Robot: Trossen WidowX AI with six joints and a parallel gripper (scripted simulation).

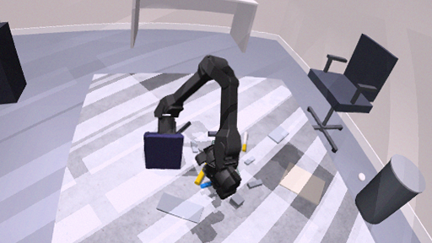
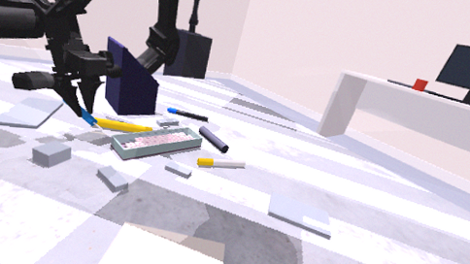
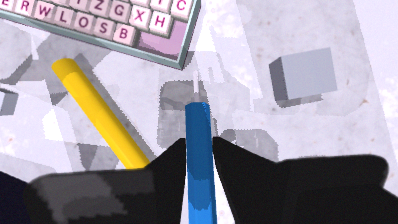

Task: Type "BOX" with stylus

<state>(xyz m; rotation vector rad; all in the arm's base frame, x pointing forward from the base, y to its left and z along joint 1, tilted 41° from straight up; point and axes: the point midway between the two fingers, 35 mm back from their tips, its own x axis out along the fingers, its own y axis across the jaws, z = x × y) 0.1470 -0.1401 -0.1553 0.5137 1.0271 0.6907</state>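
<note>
Right now my gripper tip is 4 cm short of the grey stylus tip, 1 cm to the right of it and 1 cm above it. The rest, counted from my gripper tip: yellow bar 9 cm to the left, 4 cm below, 1 cm behind; then blue pen 1 cm ahead; then yellow-and-white pen 22 cm ahead, 21 cm to the left, 4 cm below.
</note>
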